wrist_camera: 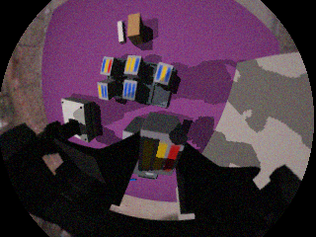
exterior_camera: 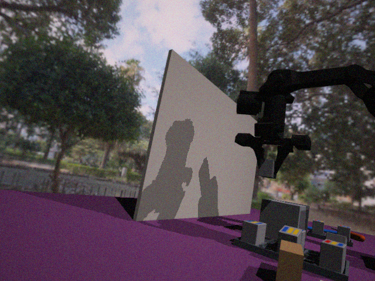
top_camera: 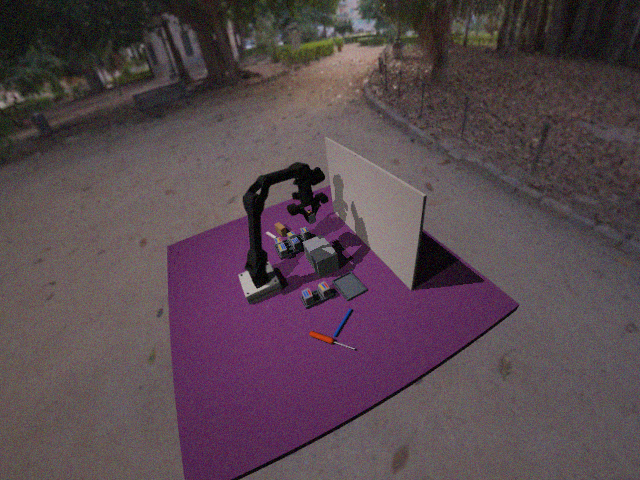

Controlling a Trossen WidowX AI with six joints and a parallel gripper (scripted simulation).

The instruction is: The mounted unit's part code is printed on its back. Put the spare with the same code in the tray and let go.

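The grey tray lies 320 mm to the right of my gripper tip, 160 mm below it and 30 mm behind it. The rest, counted from my gripper tip: grey mounted unit: 120 mm to the right, 120 mm below, 40 mm behind; grey spare block: 20 mm above; tall grey panel: 210 mm ahead, 160 mm to the right, 60 mm above.
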